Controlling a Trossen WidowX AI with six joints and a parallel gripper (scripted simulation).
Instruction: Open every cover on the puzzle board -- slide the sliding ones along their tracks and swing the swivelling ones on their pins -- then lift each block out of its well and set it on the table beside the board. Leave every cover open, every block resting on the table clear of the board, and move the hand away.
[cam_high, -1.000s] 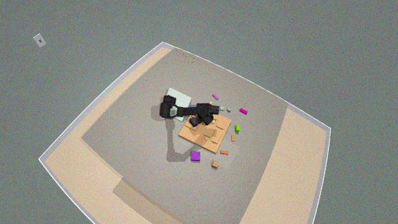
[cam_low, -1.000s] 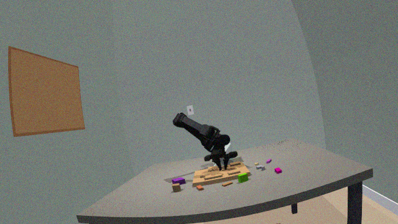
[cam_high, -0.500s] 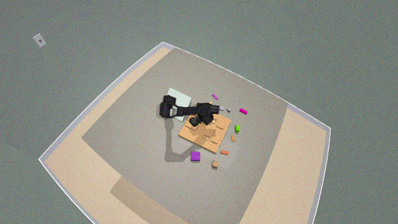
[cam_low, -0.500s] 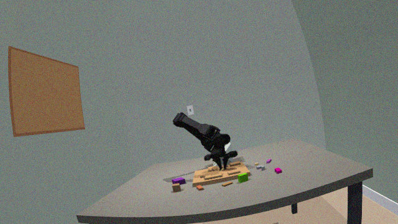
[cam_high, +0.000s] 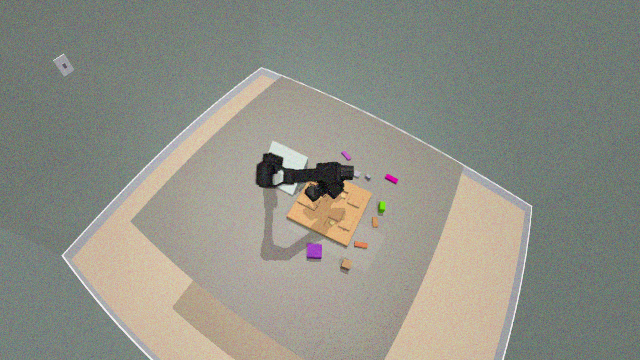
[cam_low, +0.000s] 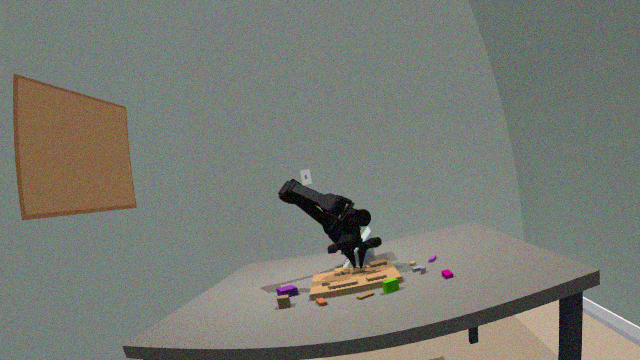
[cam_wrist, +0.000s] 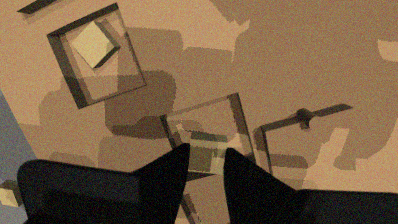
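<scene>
Now: gripper tip 4 cm short of the tan puzzle board and 2 cm above it. Round my gripper tip: grey block 15 cm ahead, 20 cm to the left, 3 cm below; then green block 27 cm ahead, 7 cm to the left, 2 cm below; then brown piece 26 cm ahead, 1 cm to the right, 3 cm below.
</scene>
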